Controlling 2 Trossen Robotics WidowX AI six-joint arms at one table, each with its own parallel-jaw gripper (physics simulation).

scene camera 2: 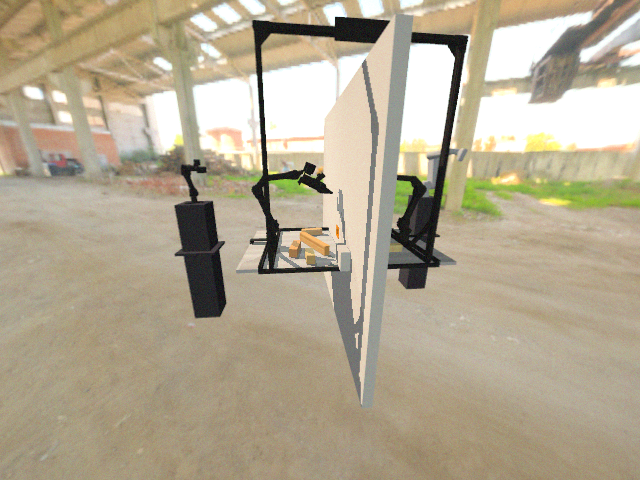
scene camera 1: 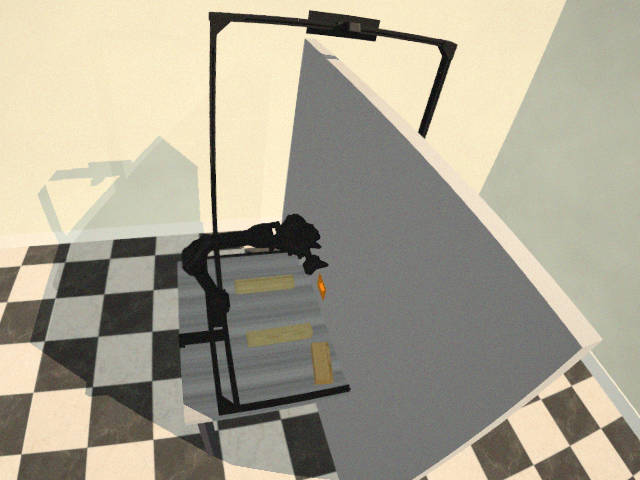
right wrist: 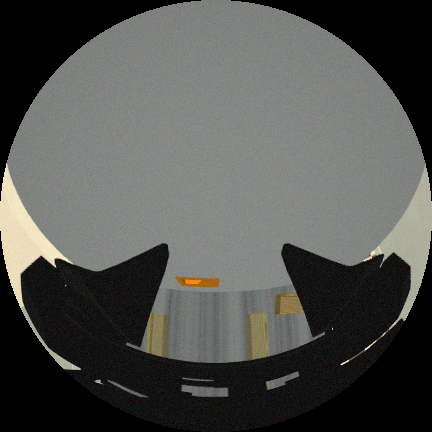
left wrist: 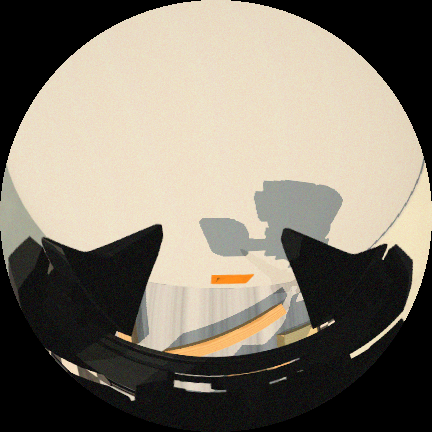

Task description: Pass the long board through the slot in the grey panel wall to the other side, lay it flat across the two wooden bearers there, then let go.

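Places are measured from the left arm's base along level axes (x down, y ahead, z right), in centimetres.
Pixels of known places: left gripper, fingertip midpoint: (scene camera 2: 331,192) (left wrist: 224,232); right gripper, fingertip midpoint: (scene camera 1: 324,256) (right wrist: 227,250); right arm's base, origin of the base link: (scene camera 2: 403,239) (scene camera 1: 217,320).
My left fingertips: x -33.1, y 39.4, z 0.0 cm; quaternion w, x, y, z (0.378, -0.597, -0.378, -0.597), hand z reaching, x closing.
Ahead of a thing's pixels: the offset from my left fingertips to its top centre. "spot": to the spot under its first point.
The long board {dy -12.0, dx +29.1, dz +3.9 cm} (scene camera 2: 314,242) (left wrist: 235,334) lies at table level on the left arm's side of the panel wall (scene camera 1: 413,258) (scene camera 2: 356,155) (left wrist: 215,125) (right wrist: 215,150); whether blocks bear it is unclear. The slot's orange rim {spot: dy +8.5, dx +24.1, dz +7.8 cm} (scene camera 1: 320,279) (scene camera 2: 337,231) (left wrist: 235,279) (right wrist: 213,283) sits low in the wall. On the other side, two pale bearers {dy +30.1, dx +30.6, dz +15.7 cm} (scene camera 1: 264,284) {dy +29.1, dx +30.6, dz -10.7 cm} (scene camera 1: 279,335) (right wrist: 158,335) (right wrist: 258,336) lie roughly parallel, with no board on them. My left gripper (scene camera 2: 326,187) (left wrist: 224,232) is open and empty, above the board, facing the wall. My right gripper (scene camera 1: 323,255) (right wrist: 227,250) is open and empty, near the wall above table height.
A wooden block {dy +16.2, dx +31.2, dz -25.3 cm} (scene camera 1: 321,363) (right wrist: 289,304) lies near the wall on the bearers' side. On the board's side lie several blocks, among them an orange-brown one {dy -23.9, dx +30.0, dz +12.8 cm} (scene camera 2: 294,248) and a yellowish one {dy -15.8, dx +30.0, dz +25.8 cm} (scene camera 2: 310,256) (left wrist: 295,337). A black frame (scene camera 1: 212,129) (scene camera 2: 262,103) stands around the table.
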